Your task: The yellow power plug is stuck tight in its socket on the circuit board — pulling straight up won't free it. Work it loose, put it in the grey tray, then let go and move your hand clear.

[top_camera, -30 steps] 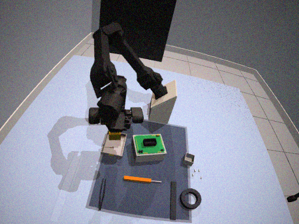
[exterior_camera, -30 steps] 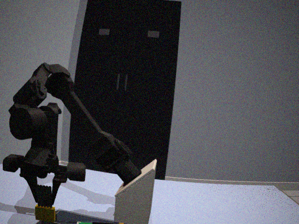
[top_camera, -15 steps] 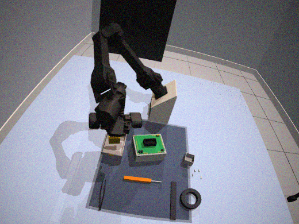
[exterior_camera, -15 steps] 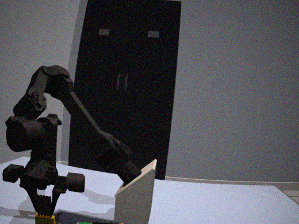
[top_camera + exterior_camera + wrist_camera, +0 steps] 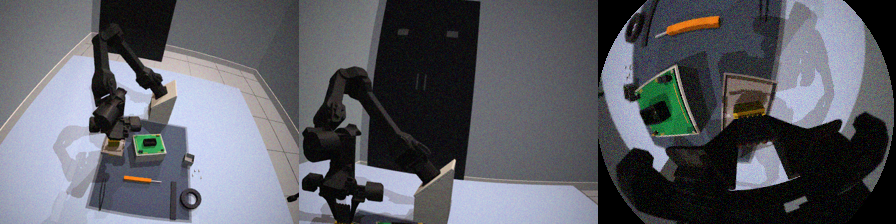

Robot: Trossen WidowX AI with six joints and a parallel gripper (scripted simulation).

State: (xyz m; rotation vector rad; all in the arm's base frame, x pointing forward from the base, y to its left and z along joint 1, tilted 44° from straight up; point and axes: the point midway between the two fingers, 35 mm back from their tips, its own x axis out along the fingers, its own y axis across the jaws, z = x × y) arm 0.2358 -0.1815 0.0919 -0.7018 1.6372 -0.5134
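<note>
Now: the yellow power plug 10 mm below my gripper tip. Also, from my gripper tip: dark mat (60 mm ahead, 140 mm to the left, 50 mm below); then grey tray (50 mm below); then black bar (230 mm ahead, 230 mm to the left, 50 mm below).
</note>
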